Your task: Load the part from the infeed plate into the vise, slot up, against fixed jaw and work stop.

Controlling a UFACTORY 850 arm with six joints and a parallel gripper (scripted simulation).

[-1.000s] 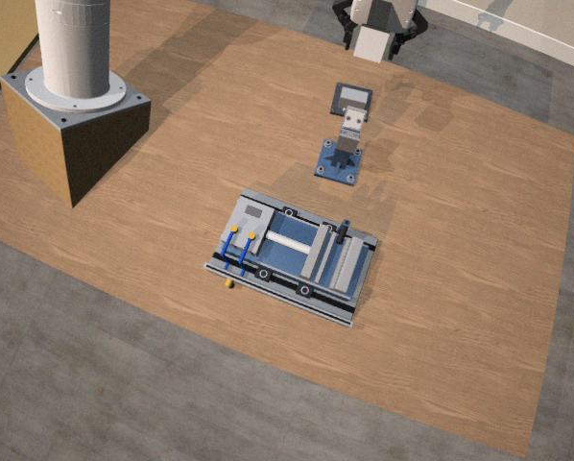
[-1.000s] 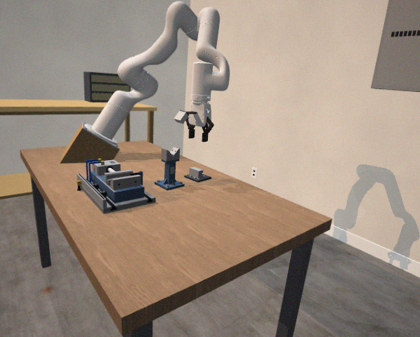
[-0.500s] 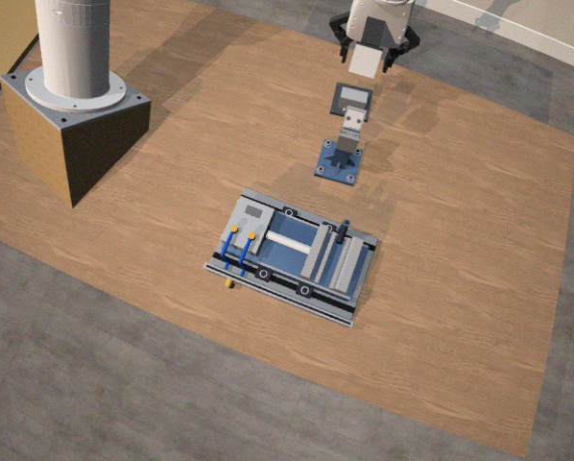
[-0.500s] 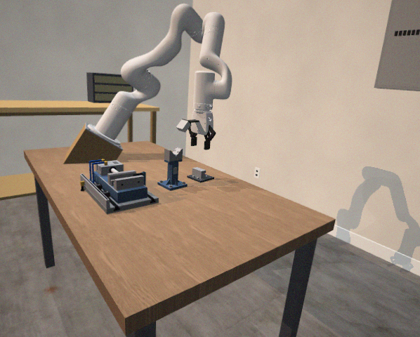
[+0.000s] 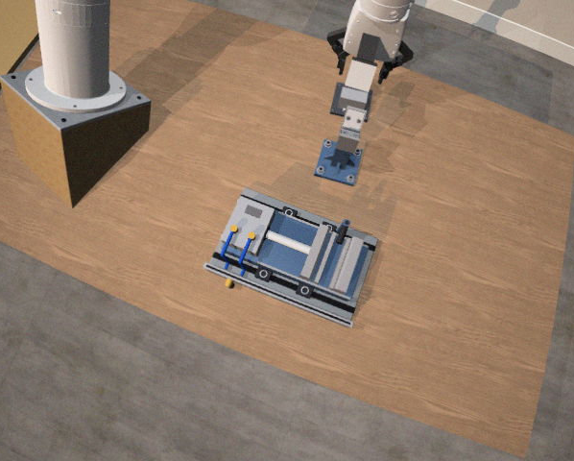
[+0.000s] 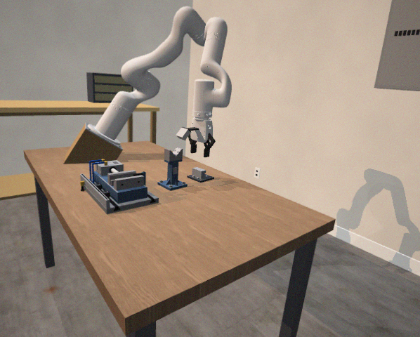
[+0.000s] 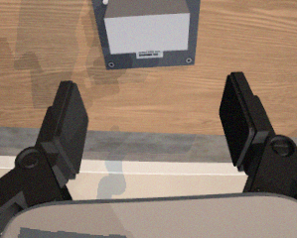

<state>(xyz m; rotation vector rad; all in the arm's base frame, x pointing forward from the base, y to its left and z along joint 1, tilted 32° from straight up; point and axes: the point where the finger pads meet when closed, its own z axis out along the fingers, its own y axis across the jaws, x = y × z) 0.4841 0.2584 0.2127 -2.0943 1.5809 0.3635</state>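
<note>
The part is 1 cm to the left of my hand and 10 cm below it. The rest, counted from my hand: work stop (13 cm ahead, 32 cm to the right, 4 cm below); then V-block post (5 cm ahead, 15 cm to the right, 7 cm below); then infeed plate (1 cm to the left, 12 cm below).
</note>
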